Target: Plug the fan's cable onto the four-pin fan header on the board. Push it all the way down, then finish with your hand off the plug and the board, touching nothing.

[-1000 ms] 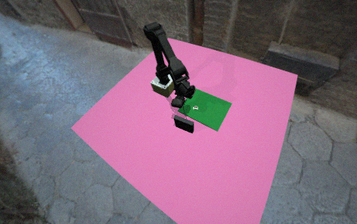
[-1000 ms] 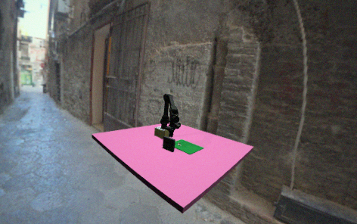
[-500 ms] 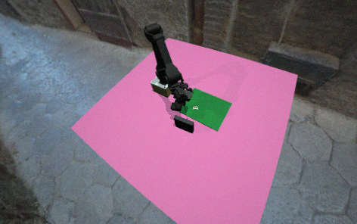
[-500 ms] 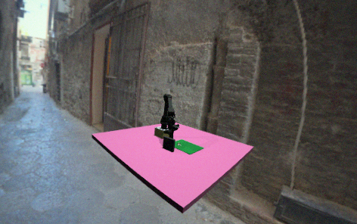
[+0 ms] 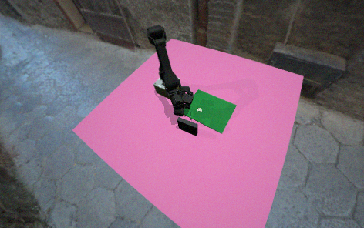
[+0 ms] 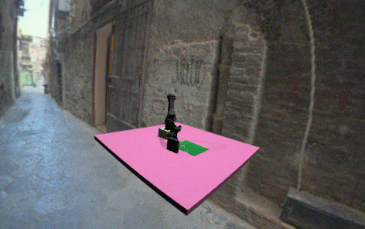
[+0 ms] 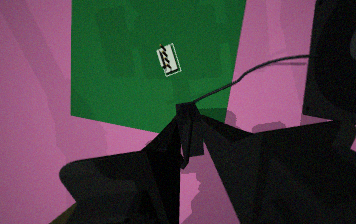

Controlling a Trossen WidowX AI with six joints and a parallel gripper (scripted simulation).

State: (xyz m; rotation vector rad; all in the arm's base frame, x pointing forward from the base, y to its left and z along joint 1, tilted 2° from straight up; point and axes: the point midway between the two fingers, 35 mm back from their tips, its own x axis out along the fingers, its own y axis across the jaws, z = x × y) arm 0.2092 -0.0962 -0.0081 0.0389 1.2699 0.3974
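The black fan lies 80 mm ahead of my gripper tip and 120 mm to the right of it. Also, from my gripper tip: black plug 10 mm behind, 10 mm below; then green board 120 mm ahead, 80 mm to the left, 80 mm below.
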